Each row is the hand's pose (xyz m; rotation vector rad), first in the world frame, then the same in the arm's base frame.
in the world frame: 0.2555 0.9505 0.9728 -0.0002 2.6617 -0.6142
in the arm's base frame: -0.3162 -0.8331 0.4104 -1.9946 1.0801 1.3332
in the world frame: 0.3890 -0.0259 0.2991 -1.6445 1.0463 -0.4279
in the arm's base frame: -0.3090 0.1887 -0.2068 -0.8782 -0.8687 1.3519
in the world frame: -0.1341 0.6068 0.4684 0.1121 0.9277 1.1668
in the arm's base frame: -0.2975 -0.6454 -0.2887 0.1255 0.0949 -2.6552
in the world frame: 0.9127 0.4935 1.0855 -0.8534 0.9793 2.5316
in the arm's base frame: -0.2904 -0.1371 0.8208 0.7594 1.1683 -1.2795
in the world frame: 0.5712 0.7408 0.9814 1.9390 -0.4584 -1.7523
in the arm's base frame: -0.3409 -0.4947 0.5796 1.2221 2.1172 -0.1799
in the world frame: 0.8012 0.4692 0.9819 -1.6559 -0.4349 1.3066
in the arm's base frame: -0.2975 -0.1526 0.6676 -0.3917 2.6296 -1.5627
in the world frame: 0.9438 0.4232 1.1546 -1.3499 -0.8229 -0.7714
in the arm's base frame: -0.2181 -0.0821 0.8701 0.8259 -1.0632 0.6391
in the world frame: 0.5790 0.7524 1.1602 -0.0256 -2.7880 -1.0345
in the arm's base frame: -0.2266 -0.5460 0.7080 2.1716 -0.4391 -1.0976
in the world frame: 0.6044 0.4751 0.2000 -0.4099 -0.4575 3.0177
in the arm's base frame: -0.7532 -0.0634 0.0085 -0.2125 1.2112 -0.6115
